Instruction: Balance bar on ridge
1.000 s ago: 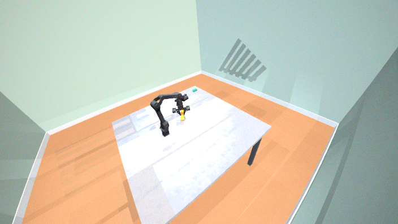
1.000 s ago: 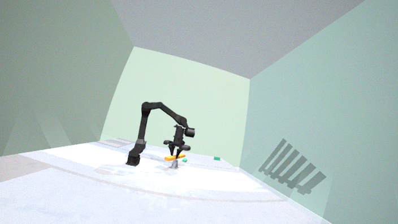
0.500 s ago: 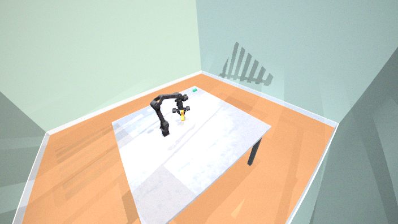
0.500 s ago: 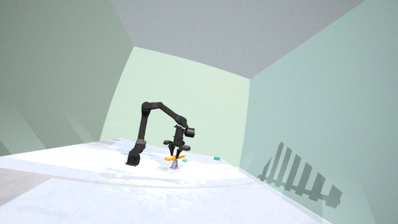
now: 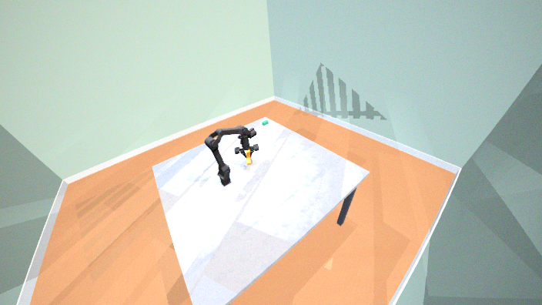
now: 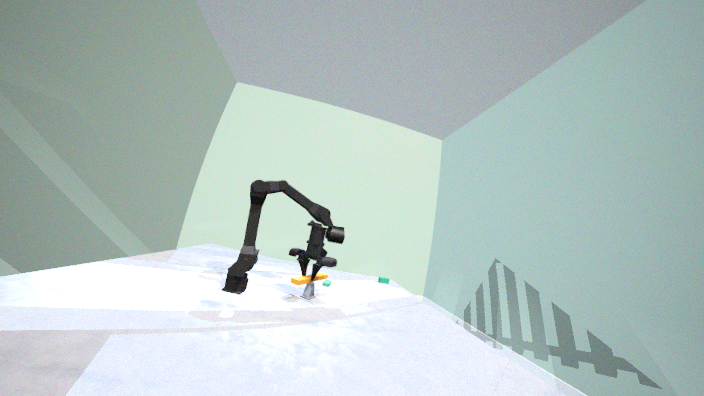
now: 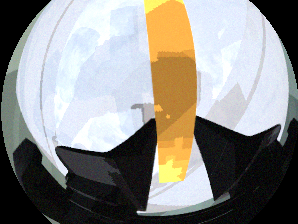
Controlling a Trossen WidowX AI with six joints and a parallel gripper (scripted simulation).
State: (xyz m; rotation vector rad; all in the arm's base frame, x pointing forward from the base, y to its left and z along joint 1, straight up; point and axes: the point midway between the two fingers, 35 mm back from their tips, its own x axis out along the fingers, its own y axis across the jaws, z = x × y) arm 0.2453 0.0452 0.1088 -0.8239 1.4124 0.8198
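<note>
The orange bar lies 30 mm to the left of my gripper tip and 10 mm ahead of it.
</note>
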